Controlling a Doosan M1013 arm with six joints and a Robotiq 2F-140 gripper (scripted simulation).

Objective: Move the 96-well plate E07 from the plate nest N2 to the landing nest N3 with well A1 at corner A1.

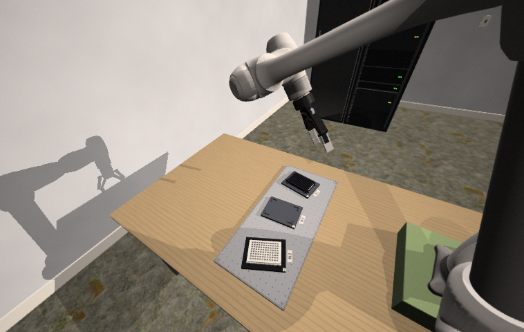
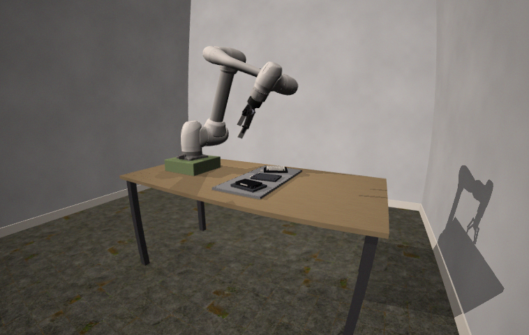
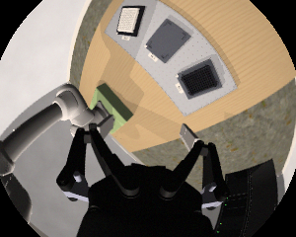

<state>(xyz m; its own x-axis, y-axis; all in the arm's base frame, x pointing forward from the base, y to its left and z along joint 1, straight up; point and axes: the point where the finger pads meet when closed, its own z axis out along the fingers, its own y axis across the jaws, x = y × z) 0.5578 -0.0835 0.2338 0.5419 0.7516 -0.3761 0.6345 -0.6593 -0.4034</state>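
Now: hand 38 cm to the right of the white 96-well plate E07 and 29 cm above it. From my hand the other things lie so: landing nest N3 (6 cm ahead, 18 cm to the left, 30 cm below); n2 label (8 cm behind, 32 cm to the left, 31 cm below); black plate E01 (9 cm ahead, 3 cm to the right, 29 cm below).
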